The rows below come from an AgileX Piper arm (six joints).
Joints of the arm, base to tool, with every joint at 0 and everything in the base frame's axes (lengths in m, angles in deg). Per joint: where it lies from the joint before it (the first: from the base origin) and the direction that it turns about. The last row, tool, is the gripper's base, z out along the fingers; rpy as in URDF.
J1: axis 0 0 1 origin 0.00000 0.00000 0.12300
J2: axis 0 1 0 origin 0.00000 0.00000 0.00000
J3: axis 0 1 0 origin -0.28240 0.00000 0.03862
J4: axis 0.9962 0 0.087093 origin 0.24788 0.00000 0.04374
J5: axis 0 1 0 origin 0.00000 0.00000 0.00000
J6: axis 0.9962 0 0.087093 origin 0.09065 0.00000 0.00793
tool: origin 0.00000 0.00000 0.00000 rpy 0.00 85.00 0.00
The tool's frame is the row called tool.
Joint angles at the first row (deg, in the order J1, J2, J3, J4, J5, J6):
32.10, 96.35, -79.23, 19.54, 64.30, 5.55
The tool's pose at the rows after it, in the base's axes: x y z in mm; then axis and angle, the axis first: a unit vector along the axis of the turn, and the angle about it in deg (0 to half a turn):
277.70, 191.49, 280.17, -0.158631, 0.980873, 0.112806, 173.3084
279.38, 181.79, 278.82, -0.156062, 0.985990, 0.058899, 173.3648
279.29, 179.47, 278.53, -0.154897, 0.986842, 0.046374, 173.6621
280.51, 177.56, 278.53, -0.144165, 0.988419, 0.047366, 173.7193
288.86, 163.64, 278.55, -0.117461, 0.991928, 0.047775, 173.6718
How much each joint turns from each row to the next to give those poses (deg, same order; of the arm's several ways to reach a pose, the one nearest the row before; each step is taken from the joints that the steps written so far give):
0.00, 0.00, 0.00, -9.48, 2.59, 5.11
-0.03, 0.00, -0.08, -6.22, 2.35, 2.34
0.00, 0.00, 0.00, -1.30, 0.82, 0.53
-0.42, 0.00, 0.00, 0.10, -0.01, 0.80
-2.85, 0.00, 0.00, 0.22, 0.01, 0.17

